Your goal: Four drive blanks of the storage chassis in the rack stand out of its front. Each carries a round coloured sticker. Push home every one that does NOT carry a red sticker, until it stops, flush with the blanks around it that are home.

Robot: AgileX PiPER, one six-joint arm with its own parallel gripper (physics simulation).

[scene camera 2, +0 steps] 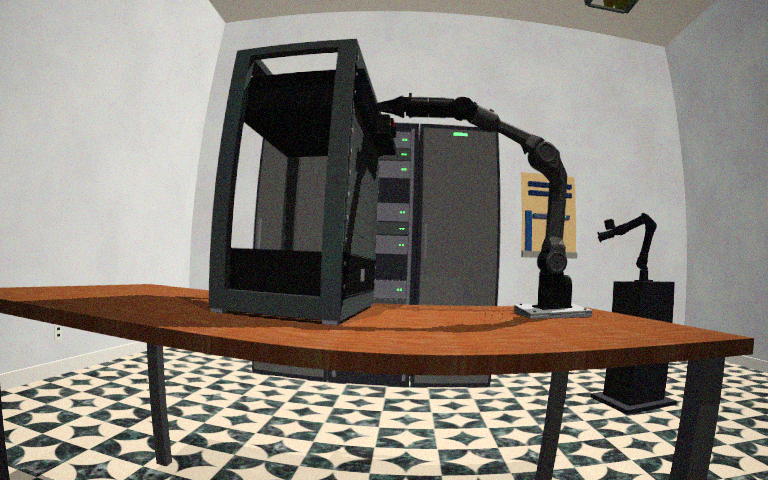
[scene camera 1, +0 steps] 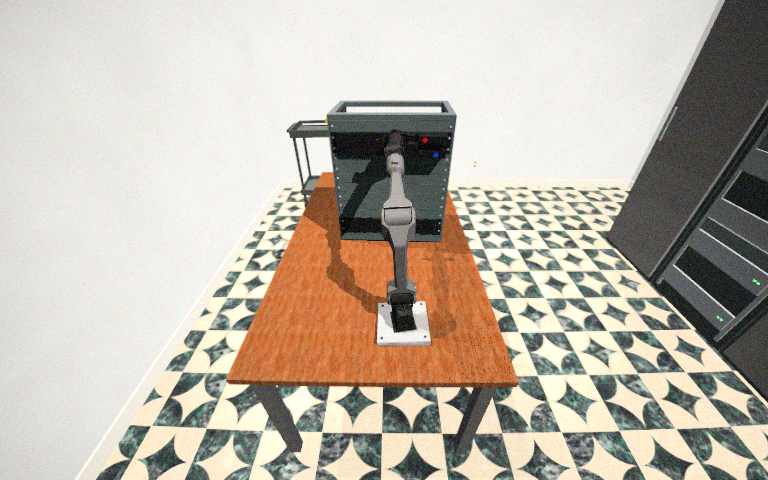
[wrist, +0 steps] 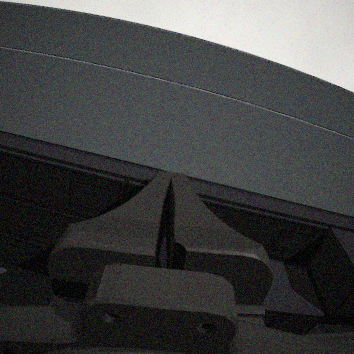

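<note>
The storage chassis (scene camera 1: 351,144) (wrist: 55,200) is a dark band high in the rack (scene camera 1: 368,122) (scene camera 2: 338,169) (wrist: 150,107). A blank with a red sticker (scene camera 1: 424,139) is at its upper right; one with a blue sticker (scene camera 1: 435,154) is lower and farther right. Dark blanks (scene camera 2: 387,125) stand out of the front in the second scene view. No yellow or green sticker shows. My gripper (scene camera 2: 379,105) (wrist: 169,190) is shut and empty. Its tips are at the chassis front, left of the red sticker, just under the rack's top panel. The arm hides the blank there; contact cannot be told.
The rack stands on the wooden table (scene camera 1: 317,316) (scene camera 2: 453,333), with the arm's white base plate (scene camera 1: 403,339) (scene camera 2: 552,310) in front of it. A grey cart (scene camera 1: 308,134) stands behind at the left. Tall dark cabinets (scene camera 1: 668,141) (scene camera 2: 458,215) stand beyond the table.
</note>
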